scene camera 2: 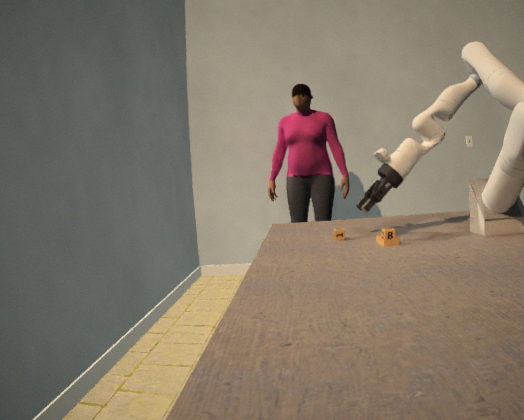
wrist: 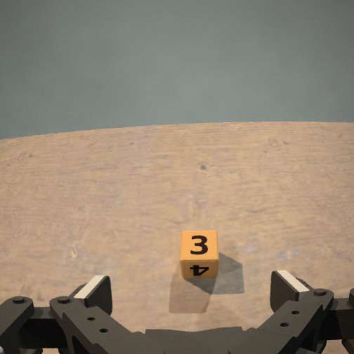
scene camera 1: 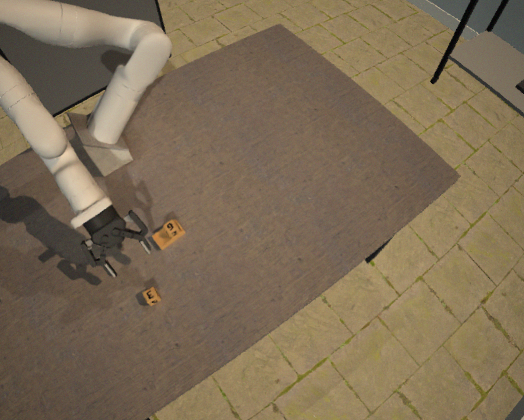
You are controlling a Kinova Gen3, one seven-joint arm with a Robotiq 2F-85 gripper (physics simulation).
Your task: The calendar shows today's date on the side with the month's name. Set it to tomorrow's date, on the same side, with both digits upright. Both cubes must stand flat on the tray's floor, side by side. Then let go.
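Where they show: gripper, fingertip midpoint: [scene camera 2: 360, 209] [scene camera 1: 132, 264]; arm's base, origin of the base link: [scene camera 2: 496, 200] [scene camera 1: 102, 133].
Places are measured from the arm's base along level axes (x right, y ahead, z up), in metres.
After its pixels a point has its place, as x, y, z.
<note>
The loose orange cube [scene camera 1: 151, 296] @(0.141, 0.451, -0.063) [scene camera 2: 339, 234] @(0.127, 0.448, -0.076) [wrist: 199, 245] stands flat on the table, apart from the tray. In the wrist view its top shows an upright 3, and its near face shows a 4 turned on its side. The orange tray [scene camera 1: 161, 240] @(0.042, 0.340, -0.084) [scene camera 2: 388, 243] @(-0.018, 0.347, -0.087) holds the other cube [scene camera 1: 175, 228] @(-0.002, 0.353, -0.053) [scene camera 2: 389, 234] @(-0.011, 0.342, -0.065) at its upper-right end in scene camera 1. That cube shows an 8 towards scene camera 2; its top digit looks like a 9 or 6. The month's name is not readable. My gripper [scene camera 1: 128, 259] @(0.129, 0.381, -0.012) [scene camera 2: 363, 206] @(0.129, 0.381, -0.012) [wrist: 190, 292] is open and empty, above the table and short of the loose cube.
The brown table [scene camera 1: 280, 150] @(-0.377, 0.328, -0.093) [scene camera 2: 350, 325] @(-0.502, 0.552, -0.093) [wrist: 100, 190] bears the arm's base [scene camera 1: 107, 157] @(0.027, 0.058, -0.029) [scene camera 2: 492, 226] @(-0.035, 0.038, -0.068). A person in a pink top [scene camera 2: 308, 145] stands beyond the table. Another piece of furniture [scene camera 1: 495, 55] stands on the floor at the upper right of scene camera 1.
</note>
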